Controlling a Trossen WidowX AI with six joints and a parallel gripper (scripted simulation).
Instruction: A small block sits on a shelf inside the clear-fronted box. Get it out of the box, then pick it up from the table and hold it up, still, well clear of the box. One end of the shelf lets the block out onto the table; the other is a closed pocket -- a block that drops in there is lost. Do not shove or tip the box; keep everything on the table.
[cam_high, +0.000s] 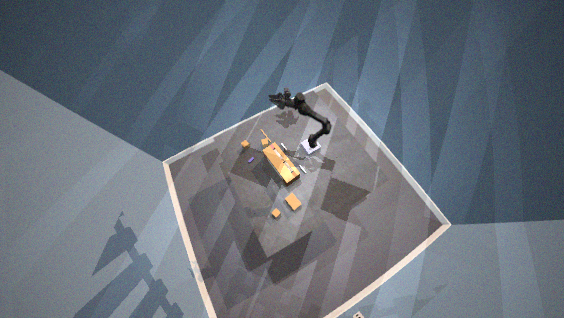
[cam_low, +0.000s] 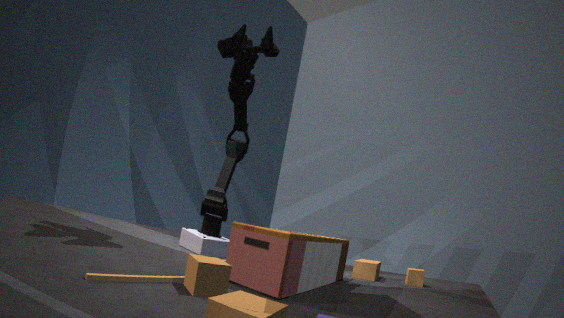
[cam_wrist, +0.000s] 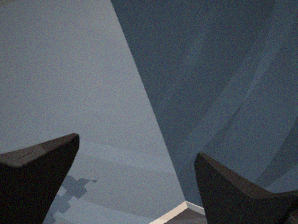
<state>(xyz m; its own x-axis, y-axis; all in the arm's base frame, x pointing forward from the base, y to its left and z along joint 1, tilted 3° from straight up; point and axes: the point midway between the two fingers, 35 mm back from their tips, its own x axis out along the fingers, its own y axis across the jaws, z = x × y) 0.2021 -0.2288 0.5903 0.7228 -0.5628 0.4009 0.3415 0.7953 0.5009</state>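
The orange block lies 56 cm below my gripper tip, 23 cm to the left of it and 8 cm ahead of it. Round my gripper tip: thin yellow stick (64 cm below, 14 cm to the right, 4 cm ahead).
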